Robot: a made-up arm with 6 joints.
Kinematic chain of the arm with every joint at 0, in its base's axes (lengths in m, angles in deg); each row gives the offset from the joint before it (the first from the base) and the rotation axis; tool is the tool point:
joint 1: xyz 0 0 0.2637 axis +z
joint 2: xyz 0 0 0 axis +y
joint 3: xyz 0 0 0.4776 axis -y
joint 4: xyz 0 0 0 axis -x
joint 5: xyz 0.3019 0 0 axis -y
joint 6: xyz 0 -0.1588 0 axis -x
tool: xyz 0 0 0
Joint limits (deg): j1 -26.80..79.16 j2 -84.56..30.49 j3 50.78..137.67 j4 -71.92..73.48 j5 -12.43..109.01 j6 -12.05..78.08
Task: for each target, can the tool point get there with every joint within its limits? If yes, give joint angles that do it. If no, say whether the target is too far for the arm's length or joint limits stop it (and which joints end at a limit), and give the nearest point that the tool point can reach.
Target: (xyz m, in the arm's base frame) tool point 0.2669 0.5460 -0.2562
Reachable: no: joint limits stop it (at a limit: joint 2, joint 3, joint 4) | nearest point 0.2547 0.5210 0.6384 | short by 0.895 m
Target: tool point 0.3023 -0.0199 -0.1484
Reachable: no: joint limits stop it (at a limit: joint 1, joint 2, joint 3) | nearest point -0.0503 -0.6026 -0.0016 | short by 0.697 m
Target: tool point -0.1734 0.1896 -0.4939
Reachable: no: joint limits stop it (at a limit: joint 1, joint 2, joint 3, joint 4) | nearest point -0.5529 0.2287 -0.0067 | short by 0.619 m
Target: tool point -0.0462 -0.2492 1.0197
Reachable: yes | joints 50.08 -9.80 88.15 38.41 25.75 54.70
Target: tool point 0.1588 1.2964 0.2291
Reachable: no: too far | nearest point 0.1571 0.5583 0.6384 | short by 0.844 m
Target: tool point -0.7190 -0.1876 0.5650
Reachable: yes | joints 7.17 -60.74 129.97 -52.63 21.68 55.79
